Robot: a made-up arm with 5 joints.
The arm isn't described. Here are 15 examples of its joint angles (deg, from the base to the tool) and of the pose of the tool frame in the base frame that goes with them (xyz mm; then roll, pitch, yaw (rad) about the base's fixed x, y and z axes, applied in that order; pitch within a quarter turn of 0, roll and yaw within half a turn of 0).
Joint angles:
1: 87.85 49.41 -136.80 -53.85 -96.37
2: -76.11 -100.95 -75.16 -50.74 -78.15
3: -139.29 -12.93 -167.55 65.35 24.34
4: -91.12 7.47 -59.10 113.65 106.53
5: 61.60 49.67 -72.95 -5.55 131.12
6: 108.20 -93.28 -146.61 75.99 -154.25
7: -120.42 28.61 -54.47 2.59 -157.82
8: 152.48 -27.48 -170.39 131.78 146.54
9: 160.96 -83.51 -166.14 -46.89 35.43
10: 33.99 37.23 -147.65 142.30 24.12
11: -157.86 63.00 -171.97 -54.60 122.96
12: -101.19 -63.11 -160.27 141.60 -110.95
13: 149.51 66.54 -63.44 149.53 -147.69
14: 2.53 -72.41 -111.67 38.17 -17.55
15: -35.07 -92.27 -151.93 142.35 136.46
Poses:
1: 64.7 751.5 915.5 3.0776 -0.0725 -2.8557
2: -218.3 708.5 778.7 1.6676 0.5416 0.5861
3: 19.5 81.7 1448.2 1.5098 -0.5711 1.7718
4: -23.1 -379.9 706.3 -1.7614 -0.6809 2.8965
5: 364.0 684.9 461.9 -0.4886 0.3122 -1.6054
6: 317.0 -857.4 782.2 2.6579 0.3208 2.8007
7: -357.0 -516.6 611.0 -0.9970 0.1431 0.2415
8: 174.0 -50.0 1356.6 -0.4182 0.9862 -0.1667
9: 827.1 -236.3 594.5 -1.6930 0.4037 1.6346
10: 583.4 393.5 883.3 -1.1201 0.2336 -0.2583
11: -653.3 -224.7 887.7 2.2658 0.3786 2.8998
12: 71.9 621.9 1112.2 -2.1420 -0.0649 -0.0606
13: -327.0 253.3 297.9 2.0407 -0.1297 -2.7012
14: -594.0 -35.5 1168.5 2.3694 -0.4492 -2.9822
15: -665.4 476.0 786.1 1.0779 1.2215 -2.0299
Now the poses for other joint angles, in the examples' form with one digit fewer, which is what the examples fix.
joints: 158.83 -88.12 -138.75 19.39 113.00
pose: 871 -300 805 2.765 -0.207 2.003
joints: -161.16 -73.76 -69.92 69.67 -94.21
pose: 210 146 1098 -2.032 -0.362 -1.193
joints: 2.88 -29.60 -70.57 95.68 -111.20
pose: 230 -1 1026 -0.786 -0.145 1.591
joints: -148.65 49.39 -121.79 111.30 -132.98
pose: -711 -362 564 -0.033 -0.323 -0.847
